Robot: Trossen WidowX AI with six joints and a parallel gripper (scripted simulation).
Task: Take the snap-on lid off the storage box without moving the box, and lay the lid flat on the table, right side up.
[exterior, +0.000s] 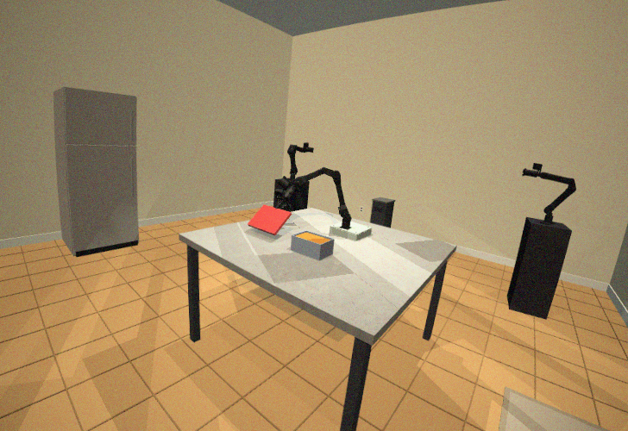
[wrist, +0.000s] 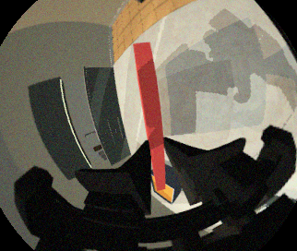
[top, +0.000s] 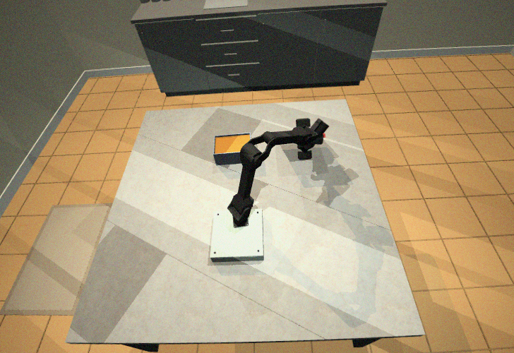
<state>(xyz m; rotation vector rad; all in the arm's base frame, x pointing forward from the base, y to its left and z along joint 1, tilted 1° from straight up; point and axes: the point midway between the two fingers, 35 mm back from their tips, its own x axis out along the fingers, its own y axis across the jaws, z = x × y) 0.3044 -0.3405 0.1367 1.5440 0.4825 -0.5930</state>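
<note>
My gripper tip is now 7 cm short of the red lid, 5 cm above it and 1 cm to the left of it. Round my gripper tip: grey storage box: 34 cm to the left, 12 cm below, 10 cm ahead.
</note>
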